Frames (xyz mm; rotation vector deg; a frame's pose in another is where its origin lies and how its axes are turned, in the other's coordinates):
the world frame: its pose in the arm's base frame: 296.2 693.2 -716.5 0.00 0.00 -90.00
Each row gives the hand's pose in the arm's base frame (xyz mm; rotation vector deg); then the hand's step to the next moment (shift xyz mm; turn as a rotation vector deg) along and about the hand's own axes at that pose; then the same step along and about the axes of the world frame.
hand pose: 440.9 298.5 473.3 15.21 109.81 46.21
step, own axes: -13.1 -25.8 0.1 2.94 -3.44 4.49
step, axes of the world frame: 26.0 10.4 -7.1 -0.78 3.02 -5.56
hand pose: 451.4 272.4 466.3 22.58 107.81 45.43
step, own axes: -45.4 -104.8 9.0 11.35 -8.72 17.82
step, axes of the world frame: 100.1 35.9 -42.6 -6.50 11.75 -18.49
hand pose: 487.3 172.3 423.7 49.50 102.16 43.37
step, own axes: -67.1 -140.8 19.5 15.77 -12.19 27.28
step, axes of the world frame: 131.2 5.8 -86.4 -9.27 18.68 -26.58
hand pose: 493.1 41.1 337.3 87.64 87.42 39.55
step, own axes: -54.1 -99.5 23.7 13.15 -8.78 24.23
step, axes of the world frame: 67.3 -36.4 -86.8 -7.60 17.55 -21.71
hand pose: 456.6 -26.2 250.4 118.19 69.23 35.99
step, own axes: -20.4 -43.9 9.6 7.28 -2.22 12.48
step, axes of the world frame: 5.2 -27.8 -40.4 -3.54 10.58 -9.44
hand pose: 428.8 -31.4 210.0 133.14 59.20 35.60
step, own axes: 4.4 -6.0 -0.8 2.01 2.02 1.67
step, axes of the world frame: -7.1 -1.0 -2.2 0.06 3.28 0.37
